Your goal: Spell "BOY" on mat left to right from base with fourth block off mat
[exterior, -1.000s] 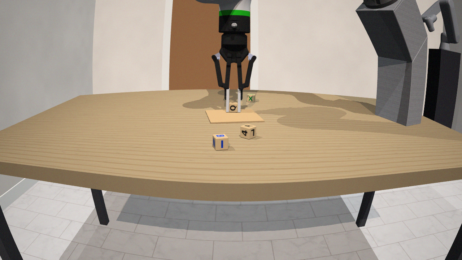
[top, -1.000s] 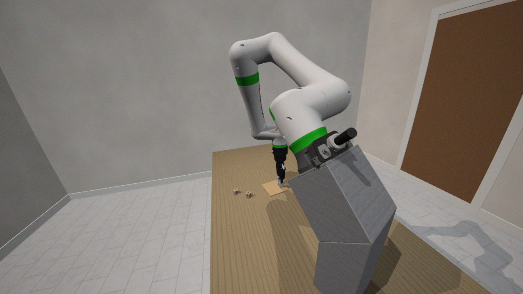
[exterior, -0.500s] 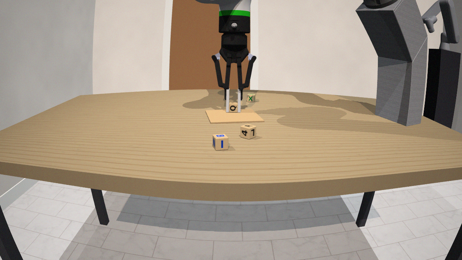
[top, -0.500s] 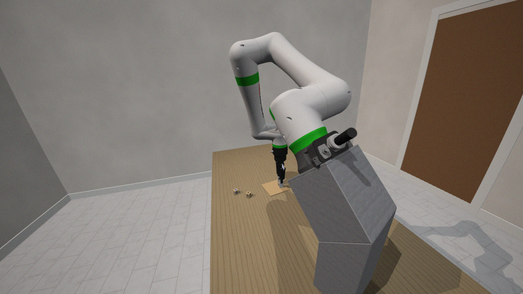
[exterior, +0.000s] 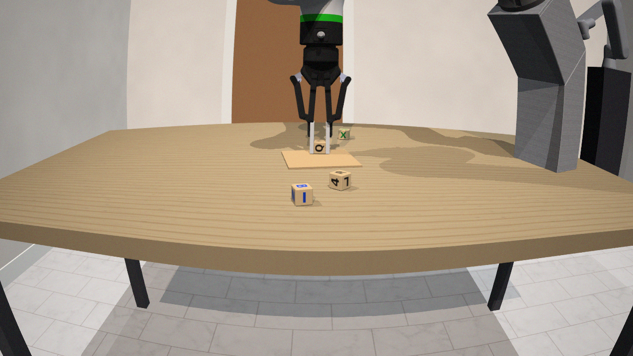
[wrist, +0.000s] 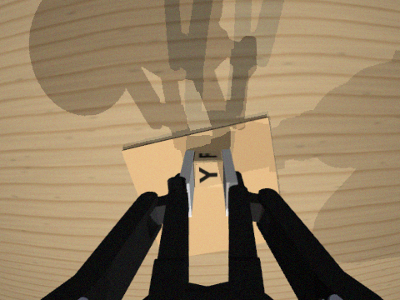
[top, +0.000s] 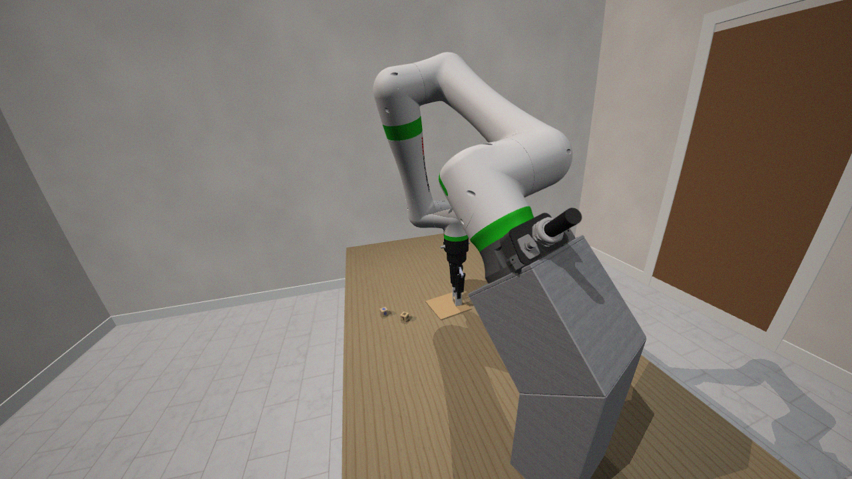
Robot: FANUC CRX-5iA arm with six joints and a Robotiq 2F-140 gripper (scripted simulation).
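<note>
Now: hand 4 cm to the right of the tan mat, 4 cm above it and 1 cm past it. The rest, counted from my hand: block (30 cm to the left, 3 cm below, 3 cm behind).
</note>
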